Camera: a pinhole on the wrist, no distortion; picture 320 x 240 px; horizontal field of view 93.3 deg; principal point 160.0 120.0 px. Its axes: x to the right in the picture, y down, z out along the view. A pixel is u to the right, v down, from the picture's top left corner.
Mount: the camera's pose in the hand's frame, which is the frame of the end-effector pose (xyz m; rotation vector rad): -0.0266 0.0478 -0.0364 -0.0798 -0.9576 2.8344
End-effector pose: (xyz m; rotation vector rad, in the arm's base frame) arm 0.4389 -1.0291 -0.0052 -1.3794 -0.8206 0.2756
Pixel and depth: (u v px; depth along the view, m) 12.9 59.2 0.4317
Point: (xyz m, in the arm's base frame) 0.3866 -0.5182 0.2441
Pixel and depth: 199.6 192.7 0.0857
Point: 0.3818 -1.0695 0.0030
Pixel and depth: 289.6 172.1 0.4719
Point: -0.1473 -1.2173 0.0948
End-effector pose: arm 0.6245 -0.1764 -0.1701 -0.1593 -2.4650 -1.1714
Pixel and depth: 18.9 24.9 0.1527
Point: 0.4812 -0.0682 -0.1996
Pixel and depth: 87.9 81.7 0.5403
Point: 0.2451 0.0409 -0.5119
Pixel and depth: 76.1 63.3 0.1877
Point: 0.5085 -0.0784 -0.2496
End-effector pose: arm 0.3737 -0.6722 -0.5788 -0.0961 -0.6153 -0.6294
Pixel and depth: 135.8 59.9 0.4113
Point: 0.1403 -0.6434 -0.2569
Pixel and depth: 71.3 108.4 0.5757
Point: 0.1260 -0.9426 -0.0967
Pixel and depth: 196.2 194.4 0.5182
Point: -0.1423 -0.8521 -0.5726
